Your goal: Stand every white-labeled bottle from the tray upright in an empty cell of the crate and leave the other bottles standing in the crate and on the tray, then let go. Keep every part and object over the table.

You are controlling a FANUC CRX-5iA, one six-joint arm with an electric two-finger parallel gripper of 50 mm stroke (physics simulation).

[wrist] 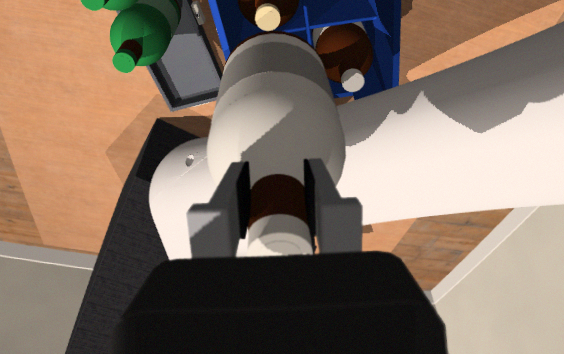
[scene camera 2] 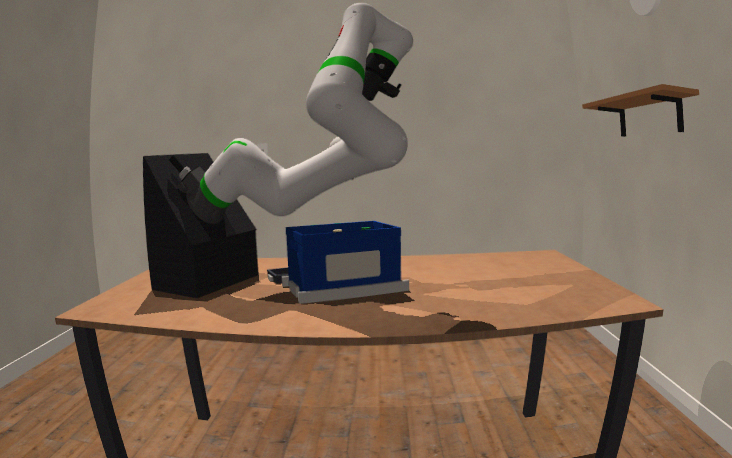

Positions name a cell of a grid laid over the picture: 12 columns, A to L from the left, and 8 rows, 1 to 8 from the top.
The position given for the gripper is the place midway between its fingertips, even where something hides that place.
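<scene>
The gripper (wrist: F5) is there to be seen, and so is a white bottle (wrist: F3).
</scene>
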